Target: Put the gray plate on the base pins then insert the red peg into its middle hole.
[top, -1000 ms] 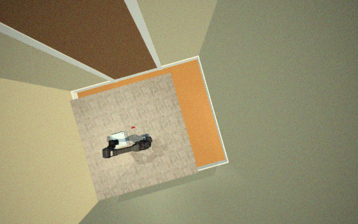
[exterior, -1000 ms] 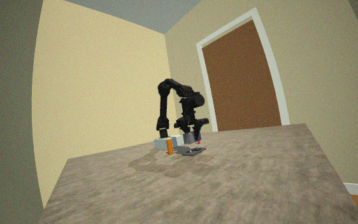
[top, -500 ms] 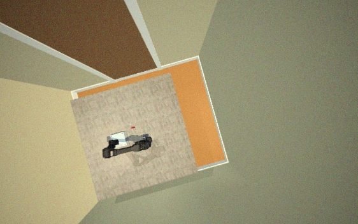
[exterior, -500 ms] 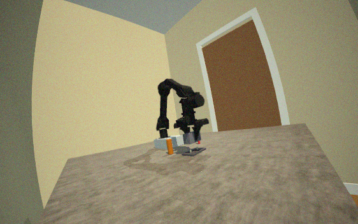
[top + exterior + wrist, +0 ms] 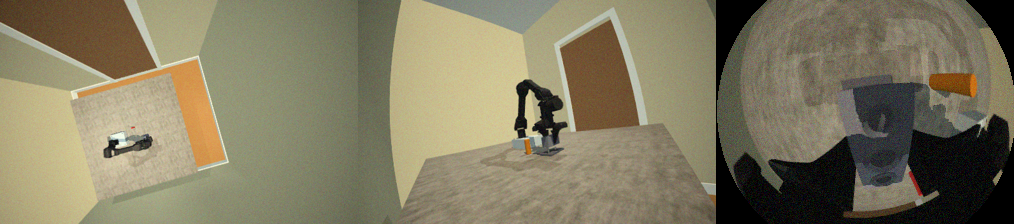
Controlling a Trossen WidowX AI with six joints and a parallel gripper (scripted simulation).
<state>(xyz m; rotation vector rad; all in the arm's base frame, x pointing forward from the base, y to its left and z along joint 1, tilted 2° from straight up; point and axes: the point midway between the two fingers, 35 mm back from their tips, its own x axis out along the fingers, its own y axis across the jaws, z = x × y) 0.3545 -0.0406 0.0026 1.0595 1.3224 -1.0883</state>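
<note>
Now: gripper tip 4 cm above the flat base. Also, from my gripper tip: gray plate: 3 cm above; then red peg: 13 cm behind, 17 cm to the left, 1 cm below; then orange cylinder: 11 cm behind, 7 cm to the right, 1 cm below.
</note>
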